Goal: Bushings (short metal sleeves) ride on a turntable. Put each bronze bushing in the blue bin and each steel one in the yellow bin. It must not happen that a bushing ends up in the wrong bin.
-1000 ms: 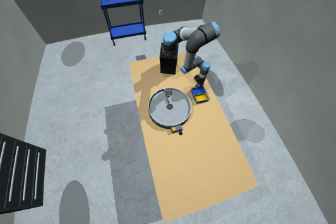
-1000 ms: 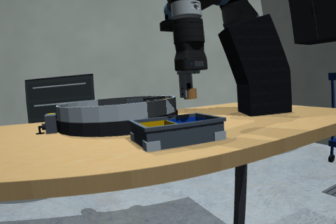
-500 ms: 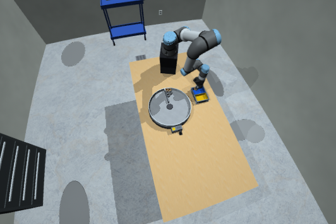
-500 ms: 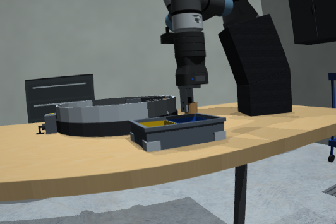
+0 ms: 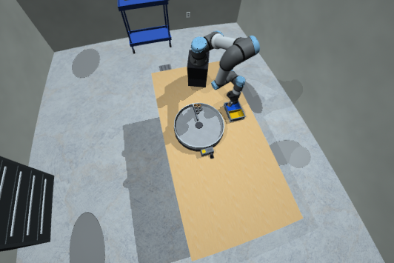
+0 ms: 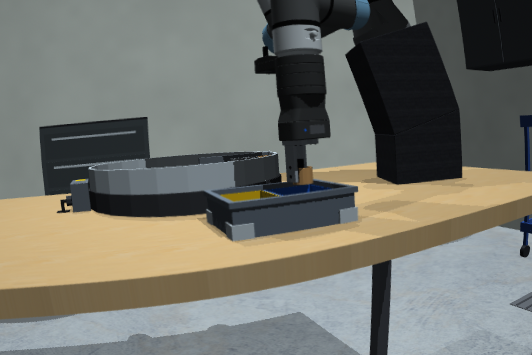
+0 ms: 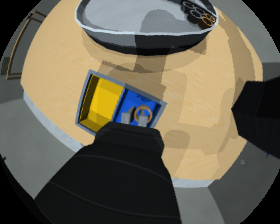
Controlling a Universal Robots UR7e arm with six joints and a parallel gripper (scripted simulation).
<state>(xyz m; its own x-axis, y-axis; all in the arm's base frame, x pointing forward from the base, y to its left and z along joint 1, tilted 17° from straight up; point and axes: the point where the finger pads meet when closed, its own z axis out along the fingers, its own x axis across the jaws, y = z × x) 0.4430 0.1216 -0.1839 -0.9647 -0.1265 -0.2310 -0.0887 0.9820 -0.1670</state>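
Now: hand 50 mm short of the grey two-part tray, 20 mm to the right of it and 50 mm above it. The rest, counted from my hand: round grey turntable 60 mm ahead, 350 mm to the right, 20 mm below.
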